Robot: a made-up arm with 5 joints. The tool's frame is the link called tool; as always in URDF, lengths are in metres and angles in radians.
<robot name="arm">
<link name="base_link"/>
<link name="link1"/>
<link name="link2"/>
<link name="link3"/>
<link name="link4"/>
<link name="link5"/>
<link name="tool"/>
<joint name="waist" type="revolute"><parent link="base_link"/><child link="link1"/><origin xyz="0.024 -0.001 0.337" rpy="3.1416 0 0"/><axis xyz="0 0 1"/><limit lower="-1.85" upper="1.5" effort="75" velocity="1.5"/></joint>
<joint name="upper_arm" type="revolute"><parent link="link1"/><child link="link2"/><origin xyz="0.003 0.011 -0.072" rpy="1.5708 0 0"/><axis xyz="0 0 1"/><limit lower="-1.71" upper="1.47" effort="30" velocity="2.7"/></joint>
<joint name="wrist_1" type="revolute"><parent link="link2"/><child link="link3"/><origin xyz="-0.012 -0.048 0.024" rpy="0 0 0"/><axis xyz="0 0 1"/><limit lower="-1.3" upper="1.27" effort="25" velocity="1.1"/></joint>
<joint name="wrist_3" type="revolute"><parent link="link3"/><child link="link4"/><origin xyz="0.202 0.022 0.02" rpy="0 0 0"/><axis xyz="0 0 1"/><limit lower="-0.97" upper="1.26" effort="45" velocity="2.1"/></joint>
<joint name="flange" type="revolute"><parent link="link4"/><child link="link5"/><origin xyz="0.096 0.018 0.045" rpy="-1.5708 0 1.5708"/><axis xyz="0 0 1"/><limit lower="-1.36" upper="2.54" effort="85" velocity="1.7"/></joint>
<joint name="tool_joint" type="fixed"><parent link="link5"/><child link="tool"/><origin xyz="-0.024 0.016 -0.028" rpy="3.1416 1.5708 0"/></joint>
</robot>
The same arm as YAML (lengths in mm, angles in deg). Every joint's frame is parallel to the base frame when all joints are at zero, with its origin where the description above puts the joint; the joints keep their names.
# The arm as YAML. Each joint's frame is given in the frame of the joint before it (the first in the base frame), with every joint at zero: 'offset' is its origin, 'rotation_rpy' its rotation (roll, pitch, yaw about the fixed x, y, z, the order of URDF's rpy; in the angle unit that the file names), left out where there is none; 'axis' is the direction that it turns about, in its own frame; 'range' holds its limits. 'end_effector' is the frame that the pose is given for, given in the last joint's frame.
length_unit: mm
angle_unit: deg
chain:
  - id: waist
    offset: [24.0, -1.0, 337.0]
    axis: "-z"
    range: [-106.0, 85.94]
  - id: upper_arm
    offset: [3.0, -11.0, 72.0]
    axis: "+y"
    range: [-97.98, 84.22]
  - id: wrist_1
    offset: [-12.0, 24.0, 48.0]
    axis: "+y"
    range: [-74.48, 72.77]
  - id: wrist_3
    offset: [202.0, 20.0, -22.0]
    axis: "+y"
    range: [-55.58, 72.19]
  - id: flange
    offset: [96.0, 45.0, -18.0]
    axis: "-x"
    range: [-77.92, 145.53]
end_effector:
  offset: [28.0, -16.0, 24.0]
  rotation_rpy: [0.0, 0.0, 0.0]

